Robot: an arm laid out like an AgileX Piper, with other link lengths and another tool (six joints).
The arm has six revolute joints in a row. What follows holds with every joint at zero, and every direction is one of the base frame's. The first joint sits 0.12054 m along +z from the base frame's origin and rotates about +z. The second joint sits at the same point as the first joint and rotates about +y. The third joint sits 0.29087 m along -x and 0.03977 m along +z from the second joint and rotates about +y. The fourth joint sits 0.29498 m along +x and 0.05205 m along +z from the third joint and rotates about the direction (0.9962, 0, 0.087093). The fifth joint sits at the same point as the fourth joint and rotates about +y. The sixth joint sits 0.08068 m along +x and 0.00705 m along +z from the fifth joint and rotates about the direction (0.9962, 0, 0.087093). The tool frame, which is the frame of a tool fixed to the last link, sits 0.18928 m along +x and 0.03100 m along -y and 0.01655 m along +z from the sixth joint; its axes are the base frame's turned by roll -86.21, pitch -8.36 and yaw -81.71 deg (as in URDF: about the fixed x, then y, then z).
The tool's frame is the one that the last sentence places.
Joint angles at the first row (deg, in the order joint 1, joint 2, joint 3, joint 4, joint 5, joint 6):
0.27, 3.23, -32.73, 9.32, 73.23, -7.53
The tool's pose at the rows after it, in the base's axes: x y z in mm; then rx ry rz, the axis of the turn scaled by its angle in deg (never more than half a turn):
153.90, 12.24, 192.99, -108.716, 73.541, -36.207
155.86, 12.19, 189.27, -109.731, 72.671, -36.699
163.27, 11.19, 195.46, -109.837, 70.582, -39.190
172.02, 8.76, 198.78, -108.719, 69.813, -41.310
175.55, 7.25, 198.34, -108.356, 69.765, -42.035
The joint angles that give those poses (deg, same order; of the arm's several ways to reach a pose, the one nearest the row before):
0.27, -0.51, -30.58, 9.32, 73.23, -7.67
0.27, -0.89, -29.64, 9.32, 72.70, -8.90
0.27, -0.89, -29.16, 9.20, 70.30, -10.59
0.27, -0.89, -28.08, 8.83, 67.28, -10.87
0.26, -0.89, -27.43, 8.57, 66.07, -10.87

